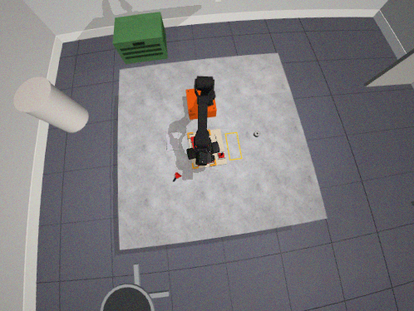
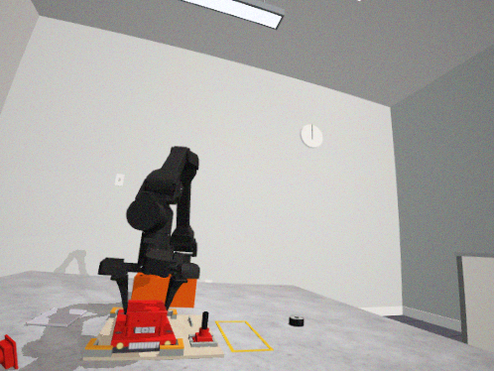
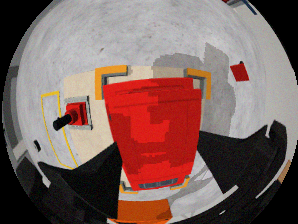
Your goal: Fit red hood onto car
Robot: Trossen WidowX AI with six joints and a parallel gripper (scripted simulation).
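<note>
Right now the red hood is 1 cm above my gripper tip. From my gripper tip the other things lie so: grey engine block (1 cm to the left, 3 cm below).
</note>
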